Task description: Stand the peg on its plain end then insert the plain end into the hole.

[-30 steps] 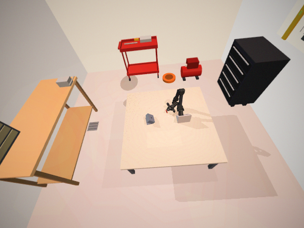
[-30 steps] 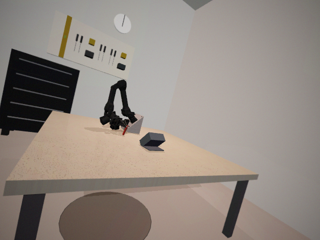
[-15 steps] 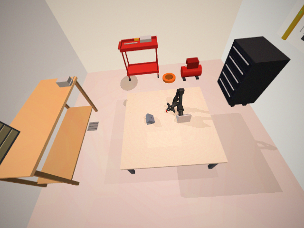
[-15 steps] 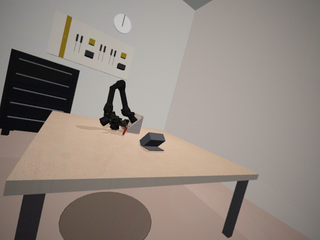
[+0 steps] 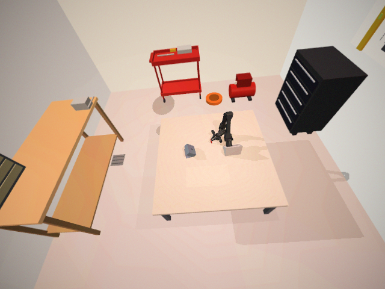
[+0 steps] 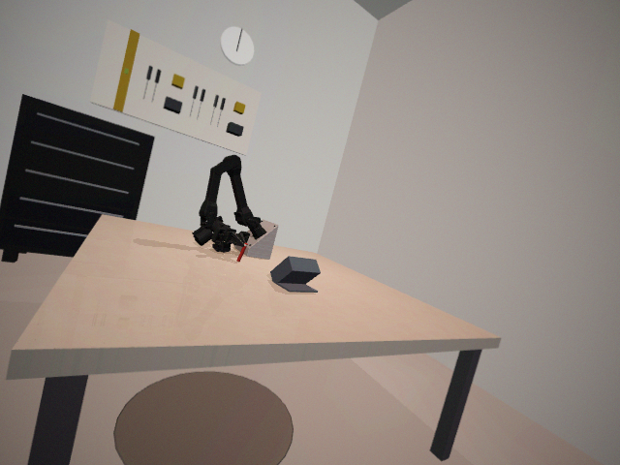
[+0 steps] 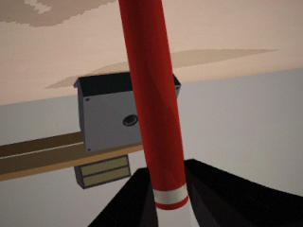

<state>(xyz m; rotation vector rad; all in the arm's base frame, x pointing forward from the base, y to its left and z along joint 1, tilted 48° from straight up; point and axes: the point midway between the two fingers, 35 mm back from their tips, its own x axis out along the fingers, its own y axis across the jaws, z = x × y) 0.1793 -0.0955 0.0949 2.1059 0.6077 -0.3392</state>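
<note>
My gripper tip is 1 cm above the red peg. From my gripper tip the other things lie so: sloped panel 24 cm ahead, 13 cm to the left, 2 cm below.
</note>
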